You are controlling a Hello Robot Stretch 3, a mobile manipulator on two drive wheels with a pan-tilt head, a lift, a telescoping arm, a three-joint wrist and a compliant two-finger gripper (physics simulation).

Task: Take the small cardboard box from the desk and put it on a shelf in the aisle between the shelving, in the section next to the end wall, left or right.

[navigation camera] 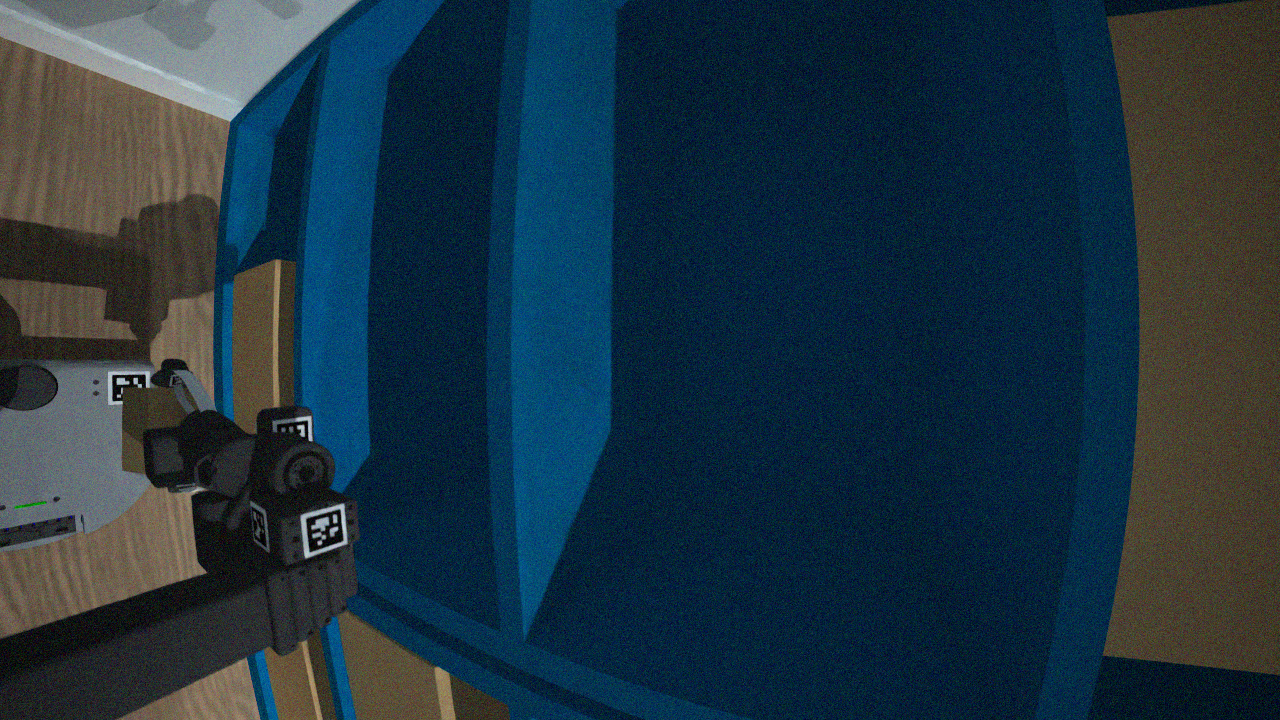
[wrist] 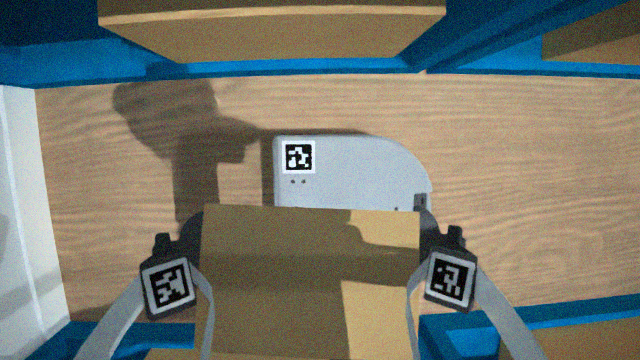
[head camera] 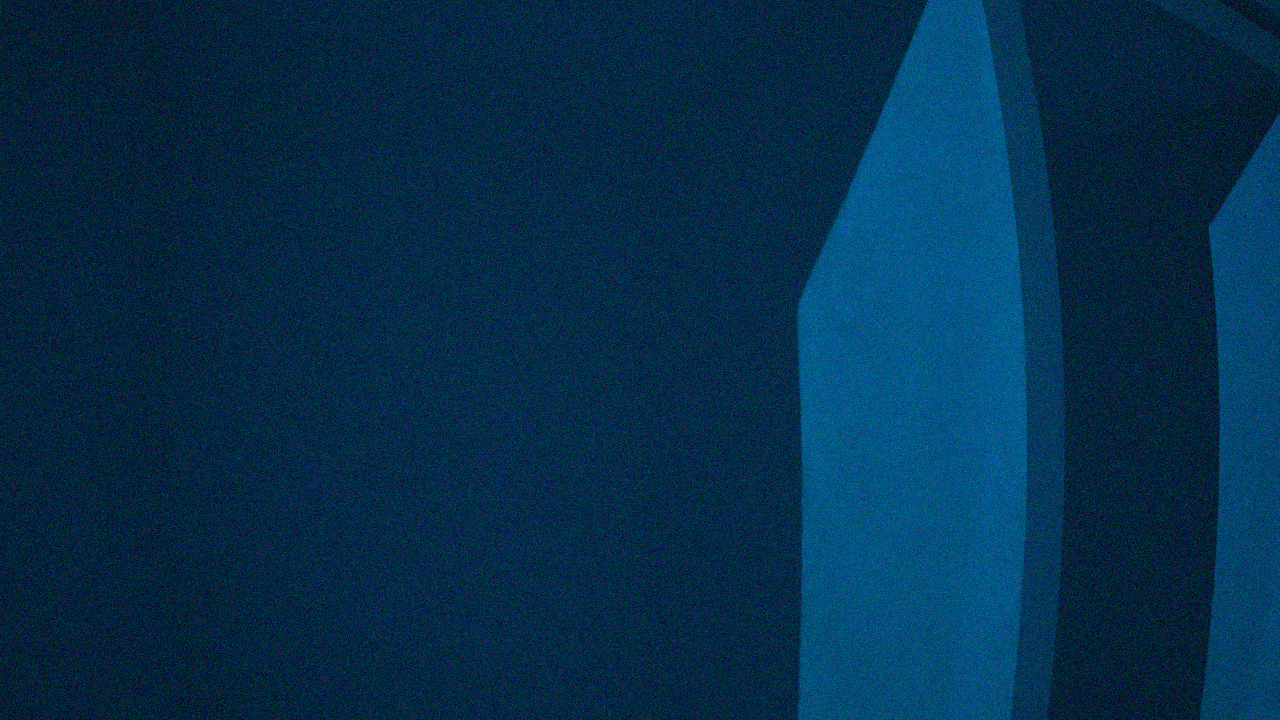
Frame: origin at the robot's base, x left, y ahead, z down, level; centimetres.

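Seen in the pictures: gripper, fingertip midpoint: (navigation camera: 171, 424); robot's base, link origin: (navigation camera: 27, 385).
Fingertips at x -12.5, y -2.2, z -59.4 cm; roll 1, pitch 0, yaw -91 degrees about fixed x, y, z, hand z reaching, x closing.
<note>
Offsets run from my fingertips to a thing's top centre.
The small cardboard box {dx +1.0, dy +0.1, dz -6.4 cm} (navigation camera: 136, 429) (wrist: 280, 300) is brown and partly in shadow. My gripper (navigation camera: 165, 416) (wrist: 310, 236) is shut on it, with one finger on each side. It is held above my grey base in the aisle, outside the shelving. The blue shelving section beside the white end wall (navigation camera: 241, 44) (wrist: 22, 210) has several levels. Its lit shelf boards (navigation camera: 562, 268) (head camera: 913, 429) run vertically in the turned navigation and head views. The gripper does not show in the head view.
A long cardboard box {dx -34.4, dy +5.0, dz +24.7 cm} (navigation camera: 255, 340) (wrist: 300, 42) lies on the lowest shelf level. More cardboard (navigation camera: 1199, 358) shows at the far right of the navigation view. Blue shelving (wrist: 575, 307) also stands on the opposite side. My base (navigation camera: 62, 447) (wrist: 350, 170) is on the wooden floor (wrist: 525, 150).
</note>
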